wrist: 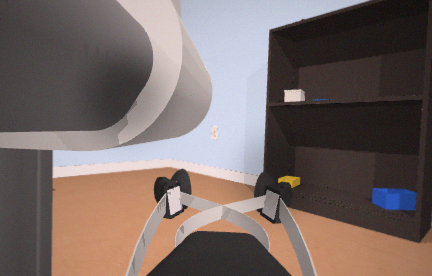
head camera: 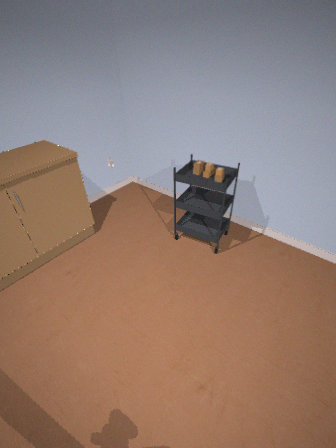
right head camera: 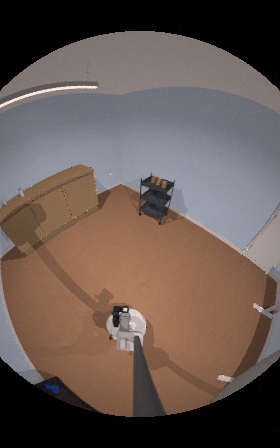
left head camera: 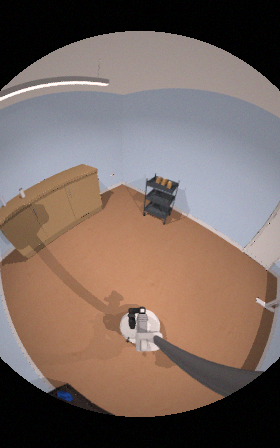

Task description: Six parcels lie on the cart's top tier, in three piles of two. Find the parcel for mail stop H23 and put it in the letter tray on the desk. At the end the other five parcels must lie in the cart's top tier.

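Places are measured from the robot's base along level axes (x ahead, y up, z right), in centimetres.
Pixels of known places: gripper, fingertip midpoint: (wrist: 222, 186) (right head camera: 115, 340) (left head camera: 132, 342).
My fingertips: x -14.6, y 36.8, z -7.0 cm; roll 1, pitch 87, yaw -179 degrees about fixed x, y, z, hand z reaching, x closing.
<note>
For each thing: its middle in the pictures, then the offset to it from my fingertips. "spot": a spot on its surface instead.
- dark three-tier cart, surface spot: (head camera: 189, 180) spot: dy +30.1, dx +192.7, dz +26.7 cm
- white box, body centre: (wrist: 295, 98) dy +25.3, dx -145.8, dz -35.5 cm
- yellow block, body centre: (wrist: 289, 181) dy -27.3, dx -147.1, dz -34.6 cm
- blue bin, body centre: (wrist: 395, 198) dy -25.8, dx -109.2, dz -77.4 cm
The dark three-tier cart (head camera: 189, 180) (left head camera: 155, 186) (right head camera: 150, 185) stands near the wall, across the floor from my base. Brown parcels stand on its top tier in three piles: a left pile (head camera: 198, 168), a middle pile (head camera: 209, 170) and a right pile (head camera: 219, 174). Their labels are too small to read. My gripper (wrist: 222, 186) is open and empty in the wrist view, far from the cart. White feet (left head camera: 265, 303) (right head camera: 225, 378), perhaps the desk's, show at the right in both side head views. The letter tray does not show.
A wooden cabinet (head camera: 55, 205) (left head camera: 82, 205) (right head camera: 80, 200) stands against the wall left of the cart. A dark shelf unit (wrist: 360, 219) holds a white box (wrist: 294, 95), a yellow block (wrist: 289, 181) and a blue bin (wrist: 394, 199). The mast shows at the wrist view's left edge.
</note>
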